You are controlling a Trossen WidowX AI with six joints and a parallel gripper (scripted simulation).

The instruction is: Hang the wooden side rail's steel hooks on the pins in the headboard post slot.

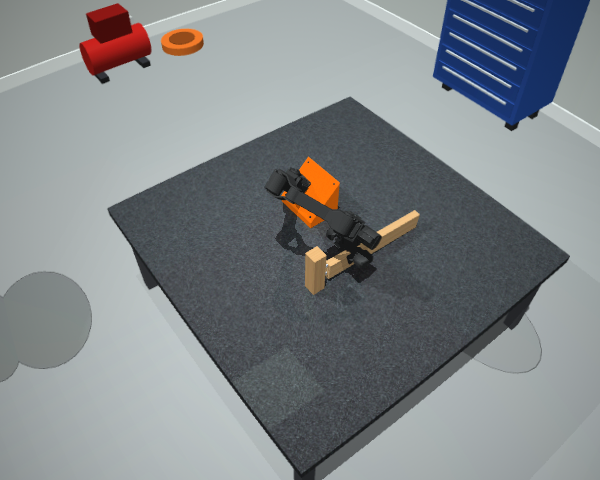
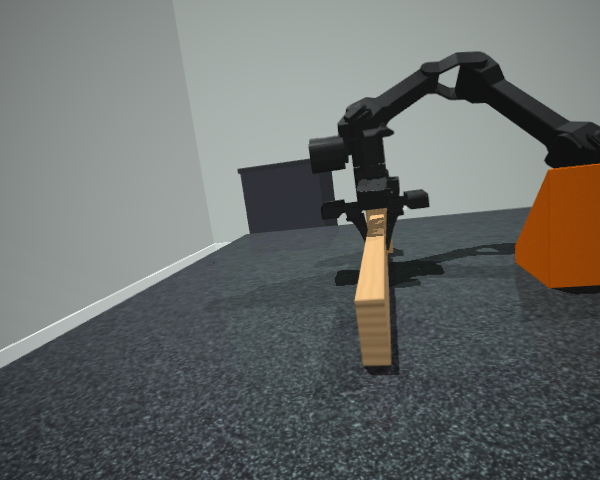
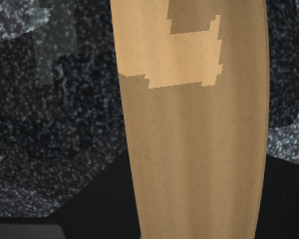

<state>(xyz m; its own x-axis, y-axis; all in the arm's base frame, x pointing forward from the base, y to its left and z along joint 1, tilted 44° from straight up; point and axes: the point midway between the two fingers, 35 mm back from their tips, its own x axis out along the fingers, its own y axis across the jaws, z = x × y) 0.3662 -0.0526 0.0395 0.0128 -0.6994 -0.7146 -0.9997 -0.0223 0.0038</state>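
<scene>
Now: gripper tip 14 cm to the left of the wooden headboard post and 4 cm below it.
</scene>
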